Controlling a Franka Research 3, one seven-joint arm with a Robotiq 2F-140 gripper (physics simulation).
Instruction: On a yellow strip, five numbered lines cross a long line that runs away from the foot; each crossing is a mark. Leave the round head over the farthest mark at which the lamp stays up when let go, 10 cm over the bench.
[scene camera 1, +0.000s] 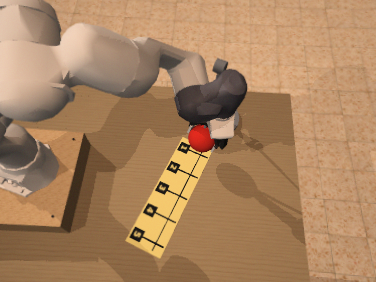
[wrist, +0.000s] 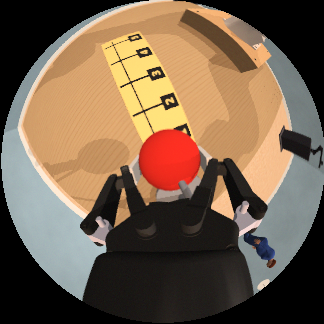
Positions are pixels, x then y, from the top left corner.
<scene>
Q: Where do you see a yellow strip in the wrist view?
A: At 146, 90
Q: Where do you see a yellow strip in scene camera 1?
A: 151, 232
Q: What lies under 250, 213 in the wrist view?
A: My gripper.
</scene>
